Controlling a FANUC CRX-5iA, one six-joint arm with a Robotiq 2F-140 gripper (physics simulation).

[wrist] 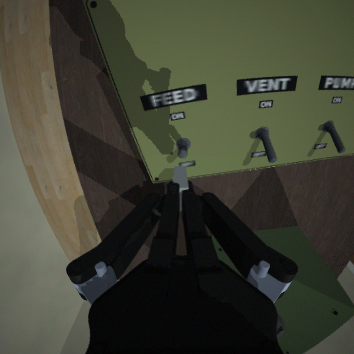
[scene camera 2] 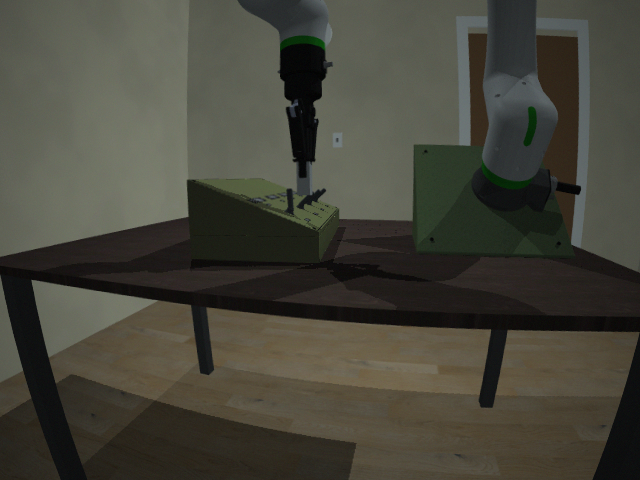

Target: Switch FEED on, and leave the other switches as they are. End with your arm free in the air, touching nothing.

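Pixels of known places: gripper, fingertip midpoint: (wrist: 179, 175) (scene camera 2: 304, 195); arm's base at its link origin: (scene camera 2: 501, 188).
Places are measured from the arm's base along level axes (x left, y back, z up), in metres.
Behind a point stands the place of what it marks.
The FEED switch lever (scene camera 2: 290, 201) {z -0.031, x 0.260, y -0.436 m} (wrist: 183, 148) {z -0.009, x 0.255, y -0.445 m} stands nearly upright in the scene view; in the wrist view it looks short, between its ON label (wrist: 177, 116) {z -0.037, x 0.266, y -0.481 m} and its lower label (wrist: 187, 164) {z -0.069, x 0.246, y -0.403 m}. The VENT lever (wrist: 267, 144) {z -0.030, x 0.139, y -0.457 m} and PUMP lever (wrist: 334, 136) {z -0.032, x 0.024, y -0.484 m} lean down toward their lower labels. The switch box (scene camera 2: 253, 248) {z -0.115, x 0.338, y -0.478 m} (wrist: 225, 45) {z -0.010, x 0.217, y -0.567 m} has a sloping green face. My gripper (scene camera 2: 303, 183) {z -0.018, x 0.257, y -0.406 m} (wrist: 179, 175) {z -0.018, x 0.257, y -0.406 m} is shut and empty, pointing down at the low edge of the face, just below the FEED lever in the wrist view. Whether the fingertips touch the lever, I cannot tell.
The box stands on a dark table (scene camera 2: 232, 289) {z -0.141, x 0.493, y -0.419 m} (wrist: 80, 150) {z -0.141, x 0.490, y -0.393 m}. A green slanted panel (scene camera 2: 439, 201) {z -0.036, x 0.058, y -0.151 m} (wrist: 300, 265) {z -0.014, x -0.018, y -0.218 m} stands to the right in the scene view, with another grey arm part (scene camera 2: 516, 124) {z 0.123, x 0.201, y -0.005 m} in front of it.
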